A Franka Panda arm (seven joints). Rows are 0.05 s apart.
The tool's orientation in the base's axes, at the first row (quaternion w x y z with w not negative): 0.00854 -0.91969 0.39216 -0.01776
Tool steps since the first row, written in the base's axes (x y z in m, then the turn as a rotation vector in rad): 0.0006 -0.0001 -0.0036 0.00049 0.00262 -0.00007; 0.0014 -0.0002 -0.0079 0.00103 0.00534 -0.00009; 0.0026 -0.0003 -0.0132 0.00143 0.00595 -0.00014; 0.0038 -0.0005 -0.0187 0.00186 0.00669 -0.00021; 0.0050 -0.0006 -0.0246 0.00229 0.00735 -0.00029; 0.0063 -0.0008 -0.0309 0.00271 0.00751 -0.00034; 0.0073 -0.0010 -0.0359 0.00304 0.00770 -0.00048; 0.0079 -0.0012 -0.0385 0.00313 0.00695 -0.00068; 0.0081 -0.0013 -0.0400 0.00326 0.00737 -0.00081
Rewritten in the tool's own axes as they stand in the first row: 0.0004 -0.0003 0.0036 -0.00155 -0.00216 0.00009; 0.0009 -0.0006 0.0079 -0.00314 -0.00444 0.00014; 0.0017 -0.0013 0.0133 -0.00331 -0.00515 0.00021; 0.0025 -0.0018 0.0188 -0.00355 -0.00597 0.00029; 0.0033 -0.0025 0.0248 -0.00373 -0.00673 0.00039; 0.0041 -0.0031 0.0311 -0.00355 -0.00714 0.00046; 0.0048 -0.0035 0.0362 -0.00347 -0.00751 0.00061; 0.0053 -0.0037 0.0388 -0.00287 -0.00705 0.00082; 0.0055 -0.0038 0.0403 -0.00308 -0.00743 0.00095
